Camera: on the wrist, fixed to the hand. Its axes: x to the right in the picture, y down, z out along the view.
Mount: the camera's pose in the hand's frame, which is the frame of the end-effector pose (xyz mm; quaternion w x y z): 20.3 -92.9 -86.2 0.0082 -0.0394 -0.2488 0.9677
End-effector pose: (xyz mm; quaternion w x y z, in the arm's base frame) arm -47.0 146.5 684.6 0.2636 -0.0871 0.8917 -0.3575
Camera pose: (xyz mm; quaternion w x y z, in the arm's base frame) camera -113.1 122.8 792.0 0.5665 0.7629 0.0401 0.3090
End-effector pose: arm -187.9 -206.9 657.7 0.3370 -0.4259 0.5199 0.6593
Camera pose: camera -95.6 -269.1 593.8 0.5227 -0.6504 -0.3066 -0.4580
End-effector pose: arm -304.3 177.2 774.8 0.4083 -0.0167 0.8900 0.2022
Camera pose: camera -361.8 62.5 778.1 0.0285 0.8954 -0.0861 0.4360
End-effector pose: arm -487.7 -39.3 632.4 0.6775 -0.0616 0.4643 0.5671
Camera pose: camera -460.7 -109.9 528.7 0.4301 -0.5632 0.1275 -0.6939
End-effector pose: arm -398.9 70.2 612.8 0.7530 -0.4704 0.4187 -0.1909
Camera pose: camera -447.1 -35.9 666.5 0.2765 0.3242 0.2788 0.8606
